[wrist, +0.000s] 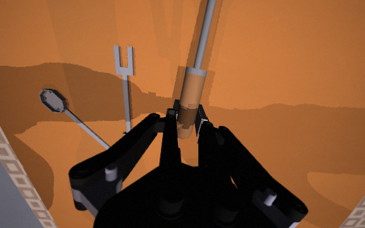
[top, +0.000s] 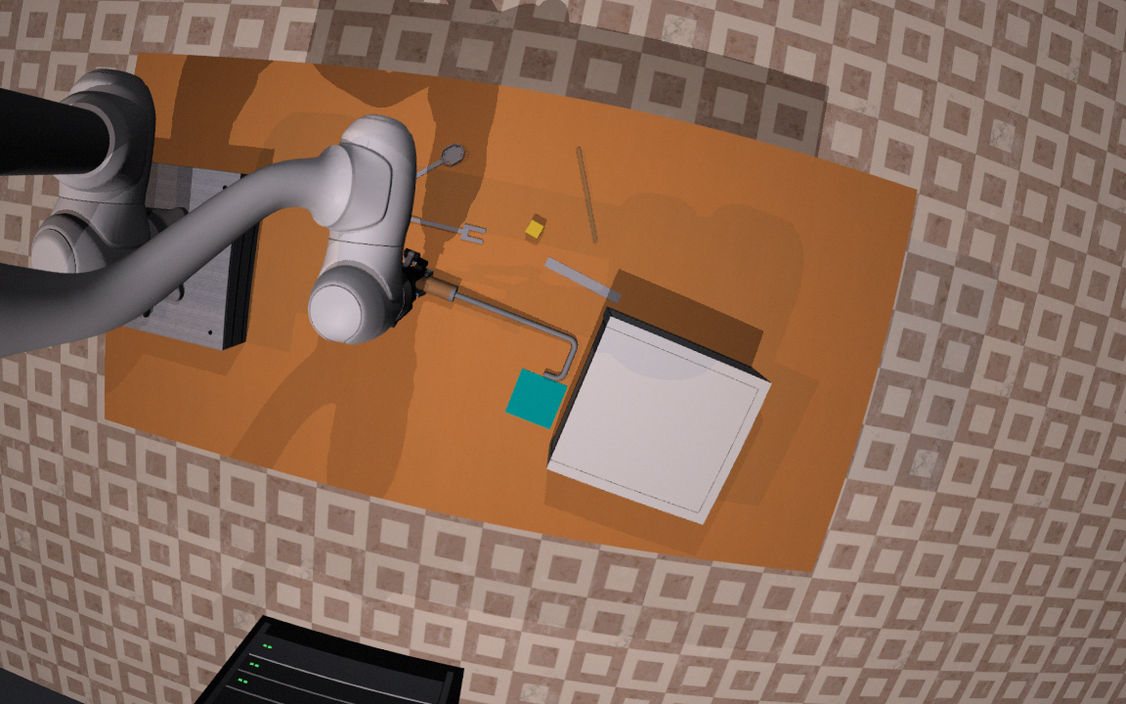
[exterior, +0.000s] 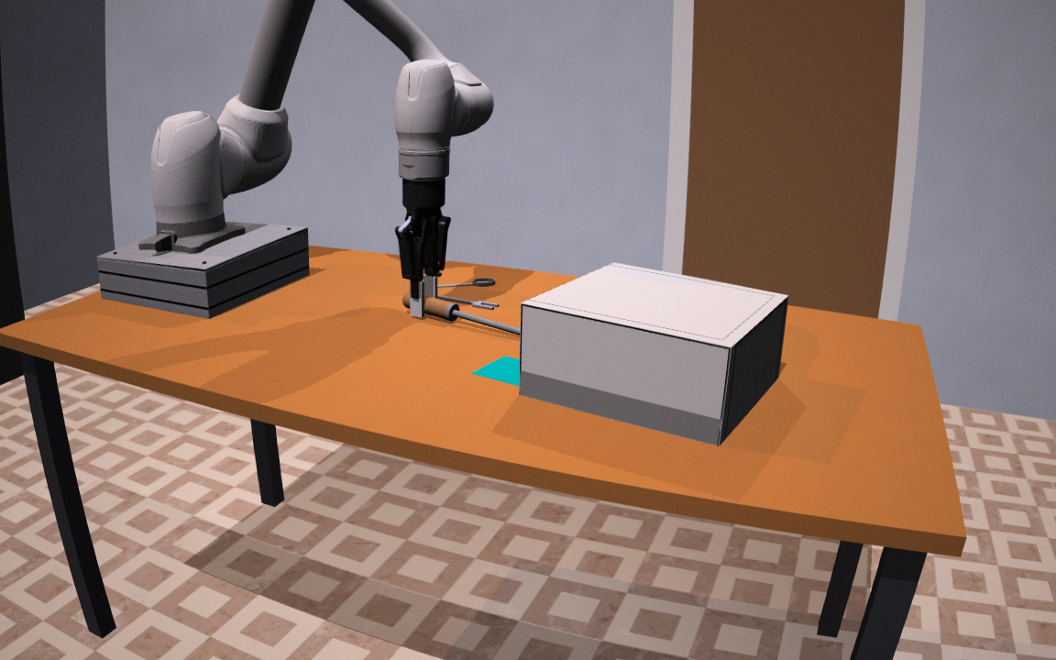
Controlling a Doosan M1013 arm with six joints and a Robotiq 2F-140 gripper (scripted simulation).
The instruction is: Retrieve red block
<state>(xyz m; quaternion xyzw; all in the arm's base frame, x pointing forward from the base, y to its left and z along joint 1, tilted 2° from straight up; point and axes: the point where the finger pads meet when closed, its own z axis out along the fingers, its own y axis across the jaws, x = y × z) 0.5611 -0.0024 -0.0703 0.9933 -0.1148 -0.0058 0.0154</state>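
Now: the teal square 24 cm ahead of my hand, 19 cm to the right of it and 4 cm below it. Also, from my hand: forked tool 10 cm to the left, 3 cm below, 2 cm ahead; then hook tool 13 cm ahead, 7 cm to the right, 2 cm below; then spoon 22 cm to the left, 3 cm below.
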